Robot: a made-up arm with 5 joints. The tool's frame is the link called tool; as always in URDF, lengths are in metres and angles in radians. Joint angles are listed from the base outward.
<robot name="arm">
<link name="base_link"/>
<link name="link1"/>
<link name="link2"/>
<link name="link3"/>
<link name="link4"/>
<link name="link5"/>
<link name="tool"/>
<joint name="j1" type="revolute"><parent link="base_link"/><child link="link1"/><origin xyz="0.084 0 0.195" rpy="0 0 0"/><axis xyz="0 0 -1"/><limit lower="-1.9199" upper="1.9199"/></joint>
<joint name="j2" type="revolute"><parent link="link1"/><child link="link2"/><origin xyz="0.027 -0.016 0.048" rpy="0 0 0"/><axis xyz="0 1 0"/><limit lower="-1.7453" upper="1.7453"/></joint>
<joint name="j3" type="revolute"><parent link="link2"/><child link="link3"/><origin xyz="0.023 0 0.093" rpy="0 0 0"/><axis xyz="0 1 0"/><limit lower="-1.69" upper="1.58"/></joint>
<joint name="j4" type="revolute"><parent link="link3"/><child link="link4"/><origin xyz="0.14 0 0.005" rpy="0 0 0"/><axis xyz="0 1 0"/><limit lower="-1.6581" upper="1.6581"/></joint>
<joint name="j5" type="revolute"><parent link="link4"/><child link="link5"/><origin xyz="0.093 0.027 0" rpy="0 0 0"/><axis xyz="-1 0 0"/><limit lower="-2.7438" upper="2.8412"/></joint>
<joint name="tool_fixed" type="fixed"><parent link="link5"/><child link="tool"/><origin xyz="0 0 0" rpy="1.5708 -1.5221 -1.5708"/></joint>
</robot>
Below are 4 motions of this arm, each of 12 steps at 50 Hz.
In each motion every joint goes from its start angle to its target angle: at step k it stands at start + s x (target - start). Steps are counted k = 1, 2, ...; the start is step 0. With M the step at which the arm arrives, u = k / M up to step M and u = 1 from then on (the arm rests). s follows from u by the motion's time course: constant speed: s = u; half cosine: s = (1 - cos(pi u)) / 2; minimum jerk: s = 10 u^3 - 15 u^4 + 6 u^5.
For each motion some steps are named. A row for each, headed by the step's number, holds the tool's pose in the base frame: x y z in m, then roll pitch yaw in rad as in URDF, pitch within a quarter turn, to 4 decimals.
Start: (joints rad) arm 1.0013 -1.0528 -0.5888 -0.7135 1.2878
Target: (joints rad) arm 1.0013 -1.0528 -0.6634 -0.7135 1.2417
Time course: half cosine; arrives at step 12
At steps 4, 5, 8, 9, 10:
4: 0.0249 0.1127 0.5126 2.3687 0.2445 0.8128
5: 0.0239 0.1143 0.5119 2.3607 0.2506 0.8147
8: 0.0208 0.1191 0.5093 2.3356 0.2700 0.8201
9: 0.0200 0.1204 0.5086 2.3287 0.2754 0.8214
10: 0.0194 0.1214 0.5081 2.3234 0.2795 0.8224

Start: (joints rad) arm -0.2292 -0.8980 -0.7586 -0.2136 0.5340
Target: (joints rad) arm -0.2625 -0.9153 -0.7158 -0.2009 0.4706
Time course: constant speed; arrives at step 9
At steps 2, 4, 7, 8, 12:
2: 0.0089 -0.0068 0.5470 3.0065 0.2584 2.8894
4: 0.0102 -0.0070 0.5470 3.0142 0.2528 2.9123
7: 0.0121 -0.0074 0.5472 3.0254 0.2439 2.9464
8: 0.0128 -0.0075 0.5472 3.0290 0.2409 2.9578
12: 0.0134 -0.0076 0.5472 3.0326 0.2378 2.9691

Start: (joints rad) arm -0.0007 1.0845 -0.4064 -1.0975 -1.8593
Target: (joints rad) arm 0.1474 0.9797 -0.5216 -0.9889 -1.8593
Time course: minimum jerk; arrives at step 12
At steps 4, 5, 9, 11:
4: 0.4036 0.0013 0.2294 2.0364 0.3036 -1.4521
5: 0.4049 -0.0052 0.2355 2.0522 0.3013 -1.4676
9: 0.4072 -0.0318 0.2606 2.1154 0.2913 -1.5306
11: 0.4071 -0.0366 0.2651 2.1267 0.2894 -1.5420

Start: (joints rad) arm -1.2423 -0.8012 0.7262 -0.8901 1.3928
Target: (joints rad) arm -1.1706 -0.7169 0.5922 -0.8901 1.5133
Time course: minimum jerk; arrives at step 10
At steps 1, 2, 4, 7, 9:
1: 0.1280 0.1629 0.4163 -2.5483 -0.1277 2.9991
2: 0.1286 0.1629 0.4170 -2.5501 -0.1239 2.9909
4: 0.1319 0.1626 0.4205 -2.5599 -0.1044 2.9475
7: 0.1383 0.1617 0.4275 -2.5811 -0.0672 2.8596
9: 0.1402 0.1614 0.4295 -2.5878 -0.0566 2.8332

